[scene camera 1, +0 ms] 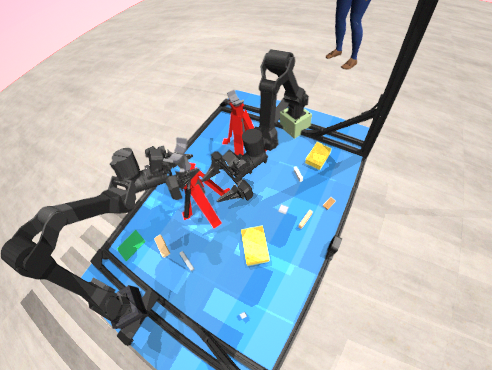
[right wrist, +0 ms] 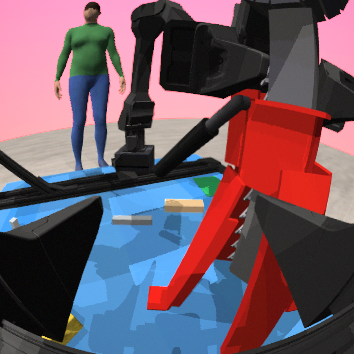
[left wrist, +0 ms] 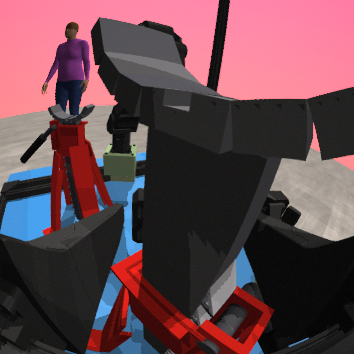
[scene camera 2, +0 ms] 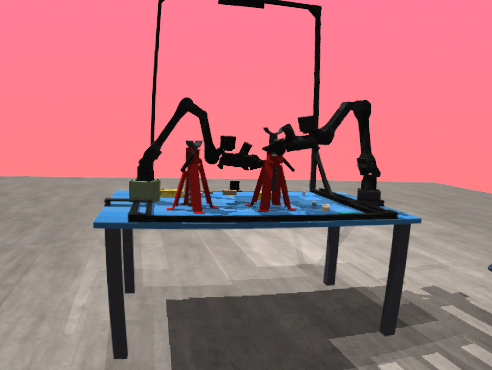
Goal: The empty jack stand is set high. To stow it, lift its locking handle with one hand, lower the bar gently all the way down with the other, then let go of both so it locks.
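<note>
The jack stand (scene camera 1: 205, 202) (scene camera 2: 271, 175) (right wrist: 280, 142) is red and upright, with its grey bar (left wrist: 200, 190) (right wrist: 292, 60) raised well above the collar. My left gripper (scene camera 1: 181, 179) (scene camera 2: 275, 148) (left wrist: 181, 213) is shut on the bar, below the saddle (left wrist: 150, 70). The black locking handle (right wrist: 185, 147) (scene camera 2: 288, 164) slopes down from the collar. My right gripper (scene camera 1: 214, 189) (scene camera 2: 261, 163) (right wrist: 180, 203) is open and empty beside the stand; in the right wrist view the handle shows between and beyond its fingers, and the right-hand finger covers part of a leg. Contact with the handle cannot be told.
A second red jack stand (scene camera 1: 237, 125) (scene camera 2: 193, 175) (left wrist: 82, 175), its saddle low, stands behind the right arm's wrist in scene camera 1. Yellow blocks (scene camera 1: 255, 245) (scene camera 1: 318, 156), small pieces and a green patch (scene camera 1: 131, 244) lie on the table. Black rails frame it.
</note>
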